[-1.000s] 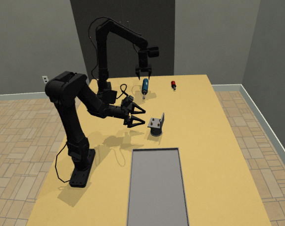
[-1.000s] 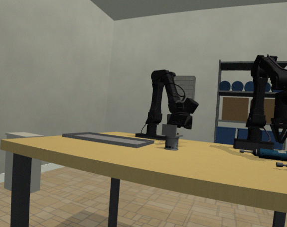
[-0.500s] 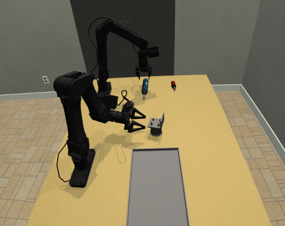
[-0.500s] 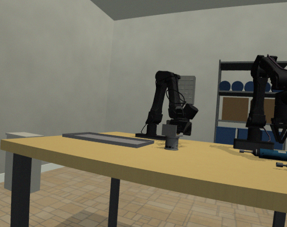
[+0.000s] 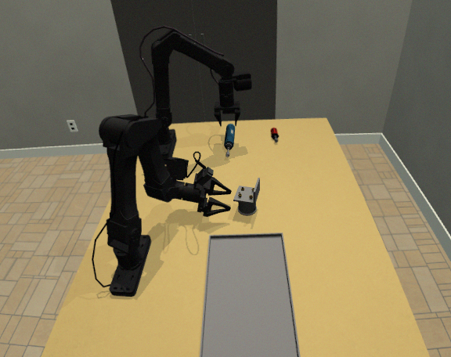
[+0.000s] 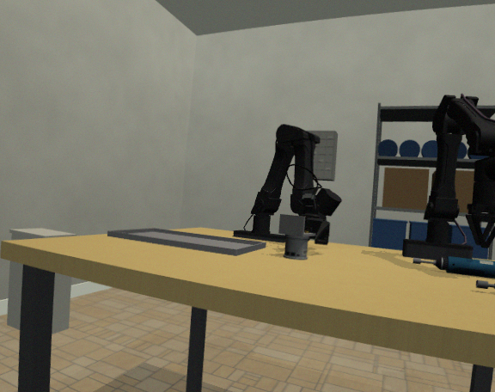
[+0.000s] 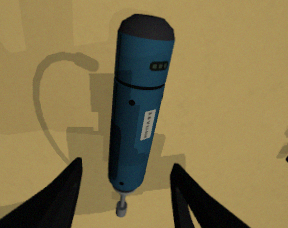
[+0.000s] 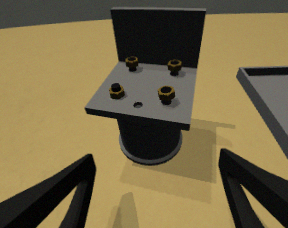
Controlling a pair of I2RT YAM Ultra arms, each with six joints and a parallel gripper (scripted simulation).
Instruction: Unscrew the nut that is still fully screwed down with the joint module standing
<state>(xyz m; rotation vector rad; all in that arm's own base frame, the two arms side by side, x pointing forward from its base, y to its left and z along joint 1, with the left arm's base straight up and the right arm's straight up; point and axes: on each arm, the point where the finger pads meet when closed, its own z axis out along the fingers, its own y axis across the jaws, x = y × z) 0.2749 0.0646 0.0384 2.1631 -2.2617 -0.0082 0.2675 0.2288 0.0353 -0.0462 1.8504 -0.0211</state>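
My right gripper is now 6 cm short of the joint module and 1 cm above it. The rest, counted from my right hand: bracket (6 cm ahead, 3 cm above); then grey tray (33 cm to the right, 5 cm ahead, 4 cm below); then socket (31 cm to the left, 3 cm below, 1 cm behind).
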